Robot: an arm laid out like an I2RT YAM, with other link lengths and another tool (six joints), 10 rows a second.
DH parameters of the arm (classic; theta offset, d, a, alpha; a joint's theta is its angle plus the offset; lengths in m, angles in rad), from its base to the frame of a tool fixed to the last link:
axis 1: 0 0.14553 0.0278 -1.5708
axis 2: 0 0 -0.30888 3.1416
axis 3: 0.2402 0 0.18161 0
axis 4: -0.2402 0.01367 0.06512 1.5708
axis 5: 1.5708 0.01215 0 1.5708
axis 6: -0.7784 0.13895 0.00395 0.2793
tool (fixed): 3.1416 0.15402 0 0
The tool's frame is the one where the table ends.
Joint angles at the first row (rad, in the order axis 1, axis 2, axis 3, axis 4, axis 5, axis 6):
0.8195, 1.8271, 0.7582, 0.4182, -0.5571, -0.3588
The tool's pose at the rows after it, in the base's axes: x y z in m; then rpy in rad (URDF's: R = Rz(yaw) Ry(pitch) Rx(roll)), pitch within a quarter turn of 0, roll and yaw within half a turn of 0:
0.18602 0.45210 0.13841 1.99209 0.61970 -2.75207
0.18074 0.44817 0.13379 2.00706 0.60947 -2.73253
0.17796 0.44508 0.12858 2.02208 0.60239 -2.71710
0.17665 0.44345 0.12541 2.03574 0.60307 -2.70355
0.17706 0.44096 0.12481 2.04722 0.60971 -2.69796
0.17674 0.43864 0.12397 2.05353 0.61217 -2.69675
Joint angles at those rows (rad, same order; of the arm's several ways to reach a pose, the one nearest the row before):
0.8206, 1.8242, 0.7527, 0.3995, -0.5682, -0.3770
0.8207, 1.8194, 0.7471, 0.3780, -0.5721, -0.3916
0.8198, 1.8204, 0.7426, 0.3648, -0.5725, -0.4053
0.8206, 1.8208, 0.7424, 0.3543, -0.5693, -0.4188
0.8193, 1.8125, 0.7383, 0.3474, -0.5621, -0.4290
0.8188, 1.8058, 0.7293, 0.3482, -0.5569, -0.4326

